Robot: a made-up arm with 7 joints. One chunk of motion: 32 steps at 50 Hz.
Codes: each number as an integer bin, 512 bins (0 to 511) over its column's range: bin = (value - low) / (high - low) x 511, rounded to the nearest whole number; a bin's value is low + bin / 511 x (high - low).
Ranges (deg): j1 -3..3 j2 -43..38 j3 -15..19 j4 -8..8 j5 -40..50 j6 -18..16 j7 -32..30
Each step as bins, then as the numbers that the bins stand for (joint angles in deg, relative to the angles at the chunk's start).
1 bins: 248 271 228 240 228 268 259
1 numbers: -0.09 -0.04 0.17 -0.49 0.16 -0.17 -0.58
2 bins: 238 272 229 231 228 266 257
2 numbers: -0.21 0.12 0.24 -0.77 0.16 -0.30 -0.82
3 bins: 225 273 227 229 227 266 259
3 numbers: -0.36 0.27 0.10 -0.83 -0.02 -0.30 -0.58
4 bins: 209 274 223 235 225 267 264
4 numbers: -0.55 0.43 -0.16 -0.64 -0.37 -0.23 0.03
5 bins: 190 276 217 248 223 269 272
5 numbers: -0.77 0.75 -0.56 -0.23 -0.72 -0.10 1.00
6 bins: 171 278 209 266 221 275 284
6 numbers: -0.99 1.07 -1.09 0.33 -1.08 0.30 2.46
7 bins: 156 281 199 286 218 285 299
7 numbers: -1.17 1.54 -1.76 0.95 -1.60 0.96 4.28
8 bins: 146 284 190 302 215 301 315
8 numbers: -1.29 2.02 -2.36 1.46 -2.13 2.03 6.22
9 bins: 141 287 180 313 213 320 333
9 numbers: -1.34 2.49 -3.02 1.80 -2.49 3.29 8.40
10 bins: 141 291 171 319 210 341 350
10 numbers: -1.34 3.13 -3.62 1.99 -3.01 4.69 10.47
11 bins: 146 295 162 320 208 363 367
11 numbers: -1.29 3.76 -4.22 2.02 -3.37 6.15 12.53
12 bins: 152 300 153 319 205 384 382
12 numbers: -1.22 4.55 -4.82 1.99 -3.89 7.55 14.35
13 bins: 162 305 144 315 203 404 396
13 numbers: -1.10 5.35 -5.42 1.86 -4.25 8.88 16.05
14 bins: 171 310 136 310 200 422 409
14 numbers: -0.99 6.14 -5.95 1.71 -4.77 10.08 17.62
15 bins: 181 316 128 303 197 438 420
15 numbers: -0.87 7.09 -6.48 1.49 -5.30 11.14 18.96
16 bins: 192 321 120 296 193 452 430
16 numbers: -0.75 7.88 -7.02 1.27 -6.01 12.07 20.17
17 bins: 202 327 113 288 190 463 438
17 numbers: -0.63 8.83 -7.48 1.02 -6.54 12.81 21.14
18 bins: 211 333 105 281 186 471 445
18 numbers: -0.52 9.78 -8.01 0.80 -7.24 13.34 21.99
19 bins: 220 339 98 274 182 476 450
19 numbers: -0.42 10.74 -8.48 0.58 -7.95 13.67 22.60
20 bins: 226 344 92 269 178 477 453
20 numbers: -0.35 11.53 -8.88 0.42 -8.65 13.74 22.96
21 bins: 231 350 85 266 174 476 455
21 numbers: -0.29 12.48 -9.34 0.33 -9.35 13.67 23.21
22 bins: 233 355 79 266 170 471 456
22 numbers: -0.26 13.27 -9.74 0.33 -10.06 13.34 23.33
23 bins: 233 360 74 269 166 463 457
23 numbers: -0.26 14.06 -10.08 0.42 -10.76 12.81 23.45
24 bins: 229 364 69 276 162 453 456
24 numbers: -0.31 14.70 -10.41 0.64 -11.47 12.14 23.33
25 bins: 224 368 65 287 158 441 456
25 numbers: -0.37 15.33 -10.68 0.99 -12.17 11.34 23.33
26 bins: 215 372 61 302 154 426 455
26 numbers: -0.48 15.97 -10.94 1.46 -12.88 10.34 23.21
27 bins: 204 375 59 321 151 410 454
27 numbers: -0.60 16.44 -11.07 2.05 -13.41 9.28 23.08
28 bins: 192 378 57 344 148 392 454
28 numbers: -0.75 16.92 -11.21 2.77 -13.93 8.08 23.08
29 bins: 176 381 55 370 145 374 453
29 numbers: -0.93 17.39 -11.34 3.59 -14.46 6.88 22.96
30 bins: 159 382 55 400 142 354 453
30 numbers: -1.13 17.55 -11.34 4.52 -14.99 5.55 22.96
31 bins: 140 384 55 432 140 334 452
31 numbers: -1.36 17.87 -11.34 5.53 -15.34 4.22 22.84
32 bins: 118 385 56 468 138 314 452
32 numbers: -1.61 18.03 -11.27 6.65 -15.69 2.89 22.84
